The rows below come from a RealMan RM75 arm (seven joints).
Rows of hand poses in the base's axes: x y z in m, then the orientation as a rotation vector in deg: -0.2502 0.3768 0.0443 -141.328 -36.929 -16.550; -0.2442 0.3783 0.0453 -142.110 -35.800 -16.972; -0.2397 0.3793 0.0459 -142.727 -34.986 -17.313; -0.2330 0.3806 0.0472 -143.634 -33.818 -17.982; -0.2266 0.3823 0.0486 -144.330 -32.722 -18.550; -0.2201 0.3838 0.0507 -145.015 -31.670 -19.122; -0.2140 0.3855 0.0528 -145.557 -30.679 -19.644; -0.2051 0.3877 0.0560 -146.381 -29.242 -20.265; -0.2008 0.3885 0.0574 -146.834 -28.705 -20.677; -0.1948 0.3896 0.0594 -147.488 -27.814 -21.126; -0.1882 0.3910 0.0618 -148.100 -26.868 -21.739; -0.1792 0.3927 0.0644 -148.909 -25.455 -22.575
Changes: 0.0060 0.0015 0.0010 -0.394 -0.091 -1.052; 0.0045 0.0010 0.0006 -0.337 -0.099 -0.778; 0.0067 0.0013 0.0013 -0.500 -0.274 -1.157; 0.0064 0.0017 0.0014 -0.337 -0.203 -1.030; 0.0065 0.0015 0.0021 -0.348 -0.217 -0.996; 0.0061 0.0017 0.0021 -0.238 -0.186 -0.906; 0.0089 0.0022 0.0032 -0.401 -0.177 -1.292; 0.0043 0.0008 0.0014 -0.287 -0.203 -0.553; 0.0060 0.0011 0.0020 -0.395 -0.165 -0.845; 0.0066 0.0014 0.0024 -0.345 -0.270 -0.901; 0.0090 0.0017 0.0026 -0.430 -0.343 -1.300
